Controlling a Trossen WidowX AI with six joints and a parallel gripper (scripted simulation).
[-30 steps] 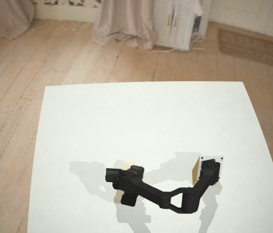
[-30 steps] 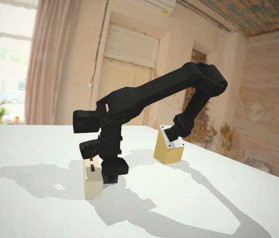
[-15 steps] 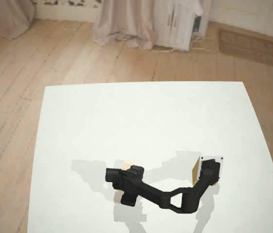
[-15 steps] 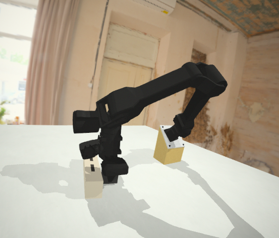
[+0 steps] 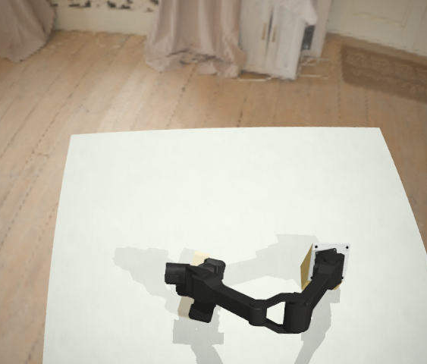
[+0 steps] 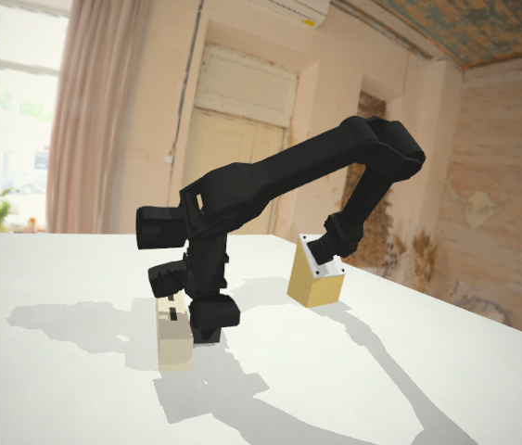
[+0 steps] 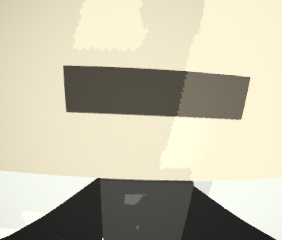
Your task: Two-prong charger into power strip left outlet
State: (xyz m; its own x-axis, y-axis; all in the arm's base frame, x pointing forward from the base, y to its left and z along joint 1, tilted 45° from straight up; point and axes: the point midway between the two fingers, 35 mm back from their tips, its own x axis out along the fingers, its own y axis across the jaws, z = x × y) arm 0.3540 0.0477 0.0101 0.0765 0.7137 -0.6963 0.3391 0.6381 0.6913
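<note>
My gripper tip is now 10 mm to the left of the dark grey charger, 10 mm below it and 10 mm short of it.
</note>
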